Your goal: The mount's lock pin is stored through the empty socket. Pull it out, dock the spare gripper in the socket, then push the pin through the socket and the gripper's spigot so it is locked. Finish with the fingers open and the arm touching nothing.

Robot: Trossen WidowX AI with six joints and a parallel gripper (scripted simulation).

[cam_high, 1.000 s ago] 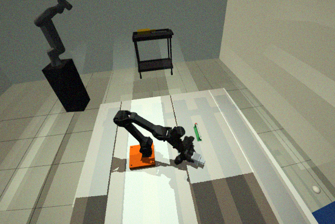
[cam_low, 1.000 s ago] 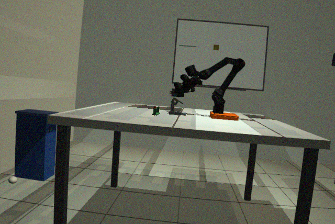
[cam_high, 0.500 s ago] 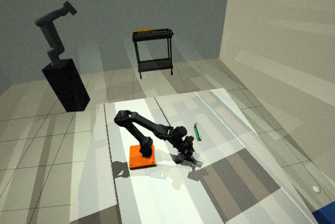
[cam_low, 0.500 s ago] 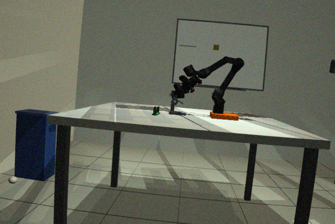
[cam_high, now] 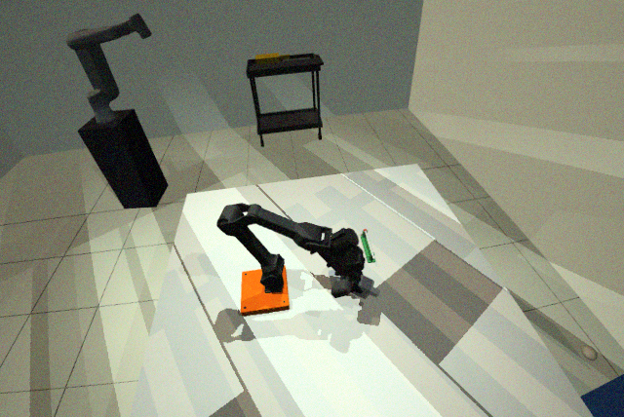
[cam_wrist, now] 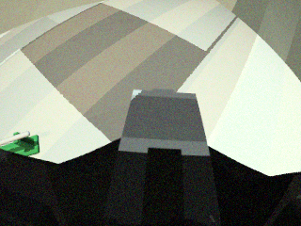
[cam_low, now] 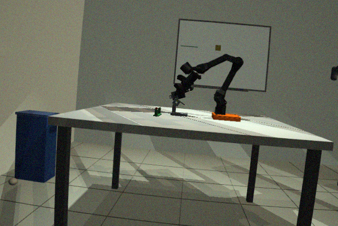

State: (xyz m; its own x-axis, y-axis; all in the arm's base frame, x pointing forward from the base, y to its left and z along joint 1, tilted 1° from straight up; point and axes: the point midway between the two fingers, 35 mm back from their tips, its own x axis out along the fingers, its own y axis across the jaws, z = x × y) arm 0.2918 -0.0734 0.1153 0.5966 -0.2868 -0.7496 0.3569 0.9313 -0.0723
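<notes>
Right now the green bracket is 250 mm to the left of my gripper tip, 100 mm below it and 70 mm ahead of it. Round my gripper tip: socket: 110 mm to the left, 70 mm below, 40 mm behind; spare gripper: right at my gripper tip.
</notes>
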